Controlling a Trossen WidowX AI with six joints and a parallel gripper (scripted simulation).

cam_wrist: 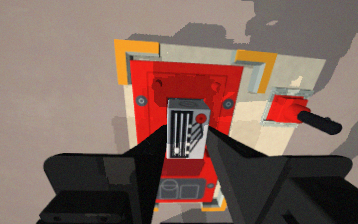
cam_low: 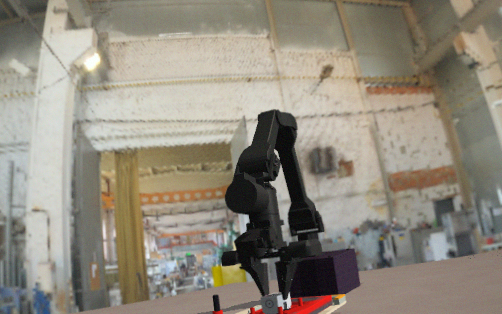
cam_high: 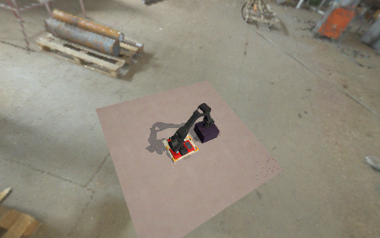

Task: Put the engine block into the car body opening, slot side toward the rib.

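Right now my gripper tip is 10 mm above the engine block.
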